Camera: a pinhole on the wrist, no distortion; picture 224 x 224 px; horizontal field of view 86.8 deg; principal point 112.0 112.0 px. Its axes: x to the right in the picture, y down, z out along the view. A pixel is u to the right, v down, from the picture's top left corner.
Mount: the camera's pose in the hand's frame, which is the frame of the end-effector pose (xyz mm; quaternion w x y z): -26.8 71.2 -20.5 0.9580 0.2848 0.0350 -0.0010
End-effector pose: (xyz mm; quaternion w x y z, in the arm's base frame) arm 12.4 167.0 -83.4 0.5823 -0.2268 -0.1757 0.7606
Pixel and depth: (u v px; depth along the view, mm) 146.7 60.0 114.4
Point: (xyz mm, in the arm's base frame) 10.9 188.1 -29.9
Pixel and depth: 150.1 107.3 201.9
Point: -39.5 227.6 49.5
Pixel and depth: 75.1 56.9 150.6
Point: 44.9 122.2 21.9
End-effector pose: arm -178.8 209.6 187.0 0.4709 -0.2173 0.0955 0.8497
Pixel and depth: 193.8 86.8 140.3
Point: -211.6 311.7 217.7
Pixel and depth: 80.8 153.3 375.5
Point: -215.7 285.6 562.4
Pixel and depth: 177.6 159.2 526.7
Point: -433.3 647.7 505.3
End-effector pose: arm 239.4 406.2 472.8 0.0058 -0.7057 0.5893 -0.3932
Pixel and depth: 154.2 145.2 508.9
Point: 572.1 57.9 292.3
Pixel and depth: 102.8 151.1 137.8
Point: 278.9 364.0 358.8
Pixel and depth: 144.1 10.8 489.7
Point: 774.1 395.6 695.7
